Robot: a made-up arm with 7 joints. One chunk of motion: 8 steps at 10 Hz.
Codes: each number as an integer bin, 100 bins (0 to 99) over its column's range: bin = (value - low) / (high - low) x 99, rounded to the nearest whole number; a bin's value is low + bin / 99 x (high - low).
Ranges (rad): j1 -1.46..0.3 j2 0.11..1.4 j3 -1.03..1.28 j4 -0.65..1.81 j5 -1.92..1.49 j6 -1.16..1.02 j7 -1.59..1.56
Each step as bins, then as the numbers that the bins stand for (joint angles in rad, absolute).
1 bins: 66 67 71 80 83 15 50
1 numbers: -0.2867 0.9830 0.6267 1.3379 0.9389 -0.8297 0.0009
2 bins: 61 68 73 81 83 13 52
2 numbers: -0.3756 0.9961 0.6733 1.3627 0.9389 -0.8737 0.0645
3 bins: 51 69 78 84 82 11 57
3 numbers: -0.5533 1.0091 0.7900 1.4373 0.9044 -0.9178 0.2236
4 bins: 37 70 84 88 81 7 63
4 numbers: -0.8022 1.0221 0.9300 1.5367 0.8700 -1.0059 0.4145
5 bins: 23 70 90 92 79 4 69
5 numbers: -1.0511 1.0221 1.0700 1.6361 0.8011 -1.0719 0.6055
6 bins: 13 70 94 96 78 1 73
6 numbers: -1.2289 1.0221 1.1633 1.7355 0.7667 -1.1380 0.7327
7 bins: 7 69 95 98 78 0 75
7 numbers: -1.3356 1.0091 1.1867 1.7852 0.7667 -1.1600 0.7964
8 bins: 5 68 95 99 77 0 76
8 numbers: -1.3711 0.9961 1.1867 1.8100 0.7322 -1.1600 0.8282
